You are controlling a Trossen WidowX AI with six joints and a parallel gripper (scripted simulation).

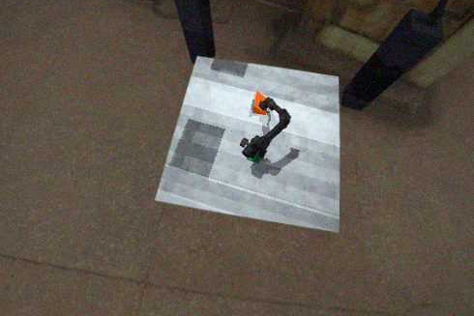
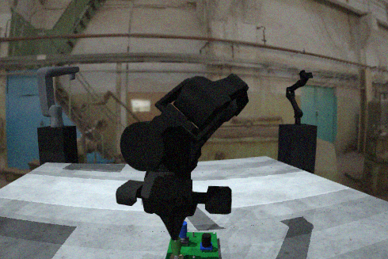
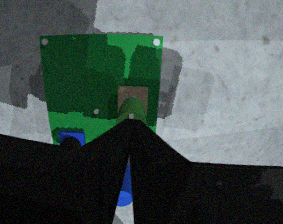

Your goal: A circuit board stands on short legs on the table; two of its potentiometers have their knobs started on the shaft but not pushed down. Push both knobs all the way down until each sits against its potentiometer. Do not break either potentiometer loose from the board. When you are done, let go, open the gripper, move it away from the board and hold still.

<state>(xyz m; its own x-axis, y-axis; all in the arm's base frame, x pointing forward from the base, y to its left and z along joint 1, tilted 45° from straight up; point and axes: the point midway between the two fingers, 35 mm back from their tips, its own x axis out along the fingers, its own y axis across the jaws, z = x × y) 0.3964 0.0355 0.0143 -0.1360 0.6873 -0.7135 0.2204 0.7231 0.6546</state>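
Right now the green knob is 1 cm below my gripper tip. The rest, counted from my gripper tip: blue knob 6 cm behind, 1 cm to the left, 2 cm below.
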